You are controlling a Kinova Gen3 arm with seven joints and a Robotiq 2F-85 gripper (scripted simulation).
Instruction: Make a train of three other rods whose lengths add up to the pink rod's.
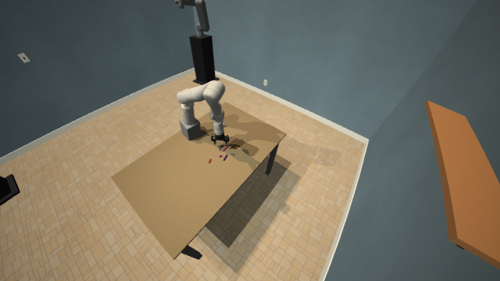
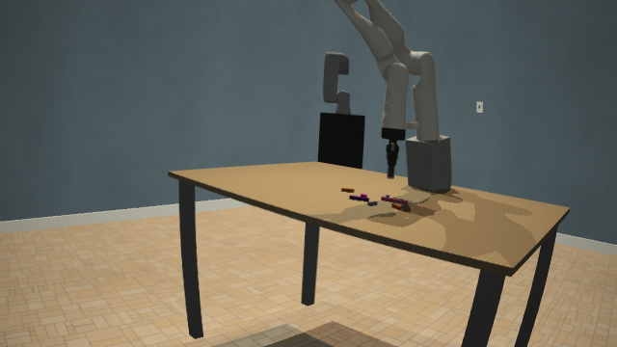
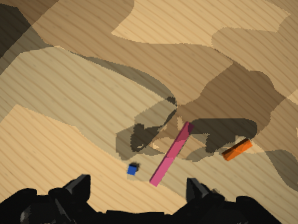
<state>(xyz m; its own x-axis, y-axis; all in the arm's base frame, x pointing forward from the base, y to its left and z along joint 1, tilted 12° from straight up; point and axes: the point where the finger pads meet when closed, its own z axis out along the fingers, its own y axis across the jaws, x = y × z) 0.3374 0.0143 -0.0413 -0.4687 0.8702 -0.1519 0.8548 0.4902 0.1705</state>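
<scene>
Right now the blue rod is 1 cm behind my hand, 1 cm to the right of it and 7 cm below it. Also, from my hand: pink rod 3 cm ahead, 4 cm to the left, 7 cm below; then purple rod 8 cm ahead, 5 cm to the right, 7 cm below; then magenta rod 4 cm ahead, 6 cm to the right, 7 cm below.
</scene>
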